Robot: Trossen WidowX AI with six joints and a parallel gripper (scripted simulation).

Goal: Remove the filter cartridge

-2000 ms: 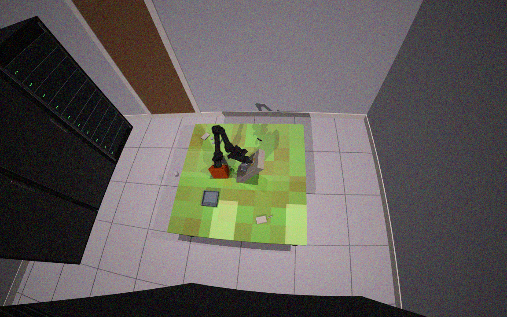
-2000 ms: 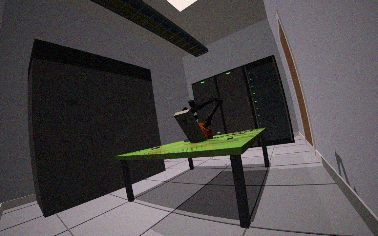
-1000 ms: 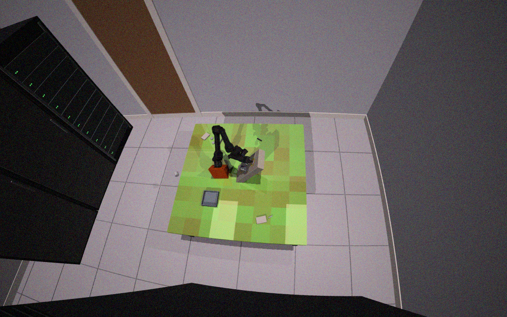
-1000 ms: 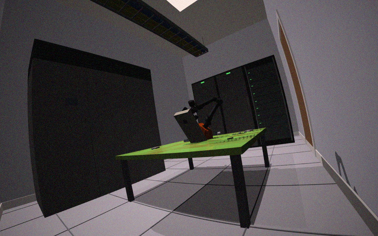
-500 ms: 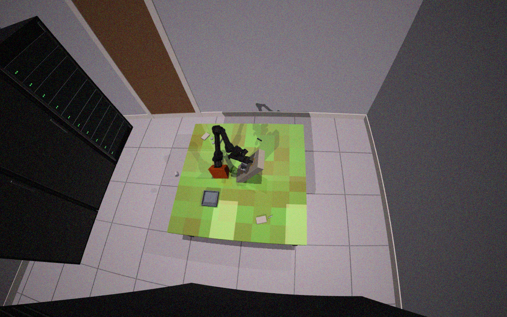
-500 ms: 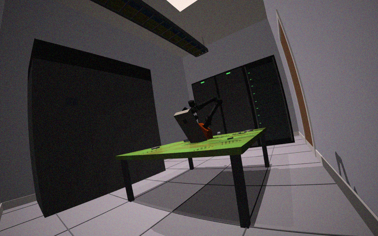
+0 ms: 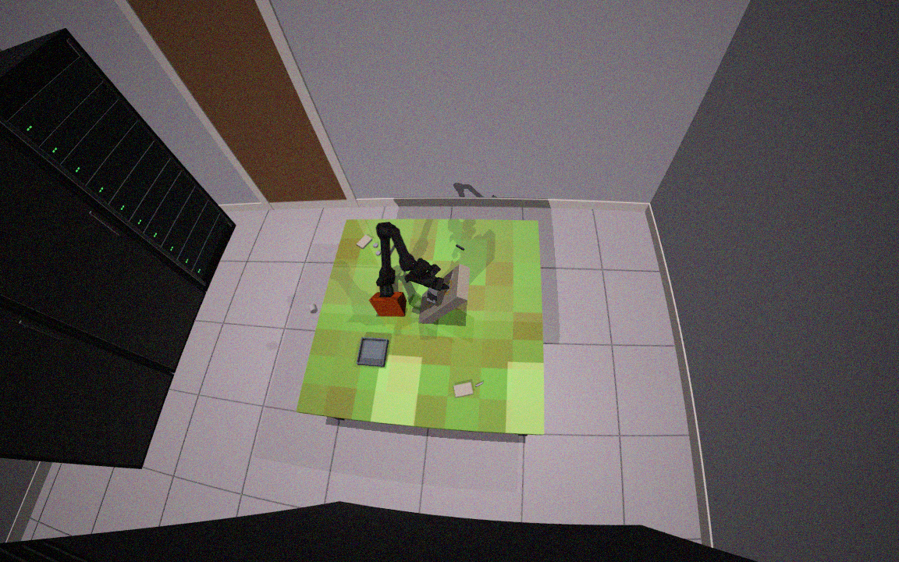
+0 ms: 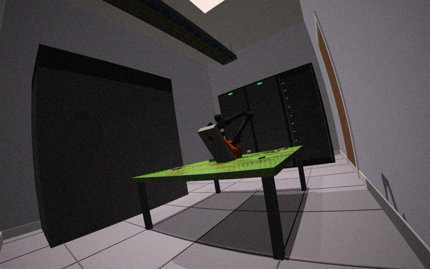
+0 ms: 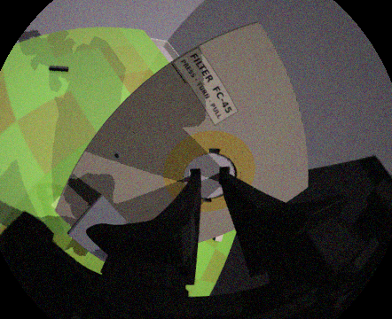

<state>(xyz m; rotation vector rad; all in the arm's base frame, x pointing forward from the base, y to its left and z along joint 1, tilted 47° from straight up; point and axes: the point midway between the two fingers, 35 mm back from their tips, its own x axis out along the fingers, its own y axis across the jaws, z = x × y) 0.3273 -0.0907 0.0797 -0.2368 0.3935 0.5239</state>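
The round filter cartridge is 10 mm below my gripper tip and 10 mm ahead of it. Round my gripper tip: small dark piece 420 mm to the left, 260 mm below, 20 mm ahead; grey service panel 80 mm below, 30 mm behind; dark square tray 420 mm behind, 280 mm to the right, 250 mm below.
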